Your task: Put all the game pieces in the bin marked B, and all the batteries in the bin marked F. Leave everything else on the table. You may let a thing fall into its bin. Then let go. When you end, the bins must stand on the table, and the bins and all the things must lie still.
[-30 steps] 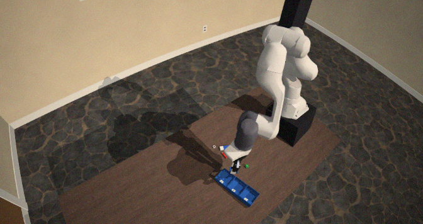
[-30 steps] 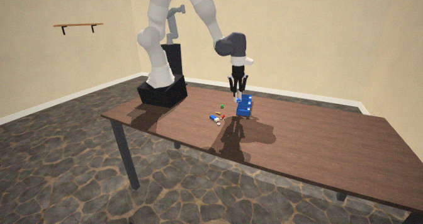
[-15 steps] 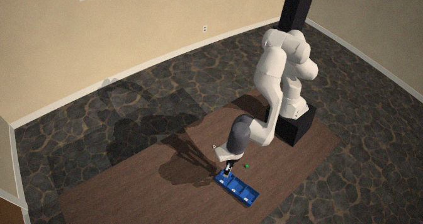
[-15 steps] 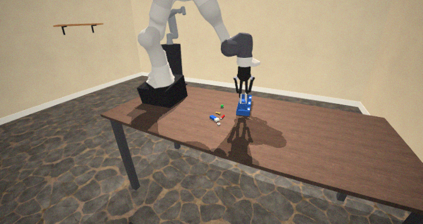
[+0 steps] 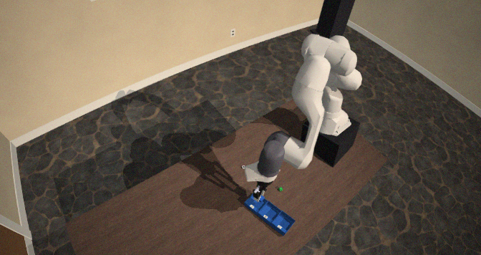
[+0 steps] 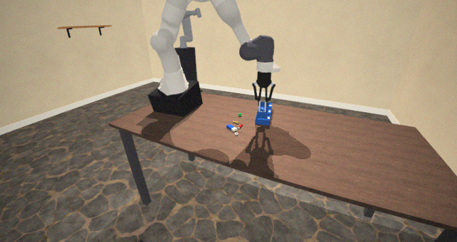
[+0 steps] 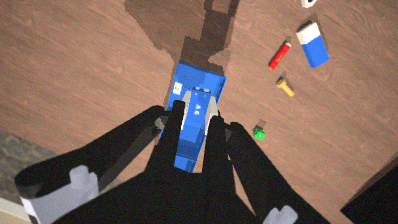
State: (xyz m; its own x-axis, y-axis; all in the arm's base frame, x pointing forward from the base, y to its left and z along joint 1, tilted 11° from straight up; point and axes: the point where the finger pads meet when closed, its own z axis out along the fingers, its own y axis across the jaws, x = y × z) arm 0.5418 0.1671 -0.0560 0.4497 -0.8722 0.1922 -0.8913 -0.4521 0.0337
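My hand is 13 cm to the left of the red battery, 10 cm above it and 6 cm past it. The rest, counted from my hand: blue bin block 8 cm to the left, 8 cm below, 2 cm behind; then green game piece 15 cm behind, 9 cm below, 1 cm to the right; then blue battery 3 cm below, 1 cm to the right.
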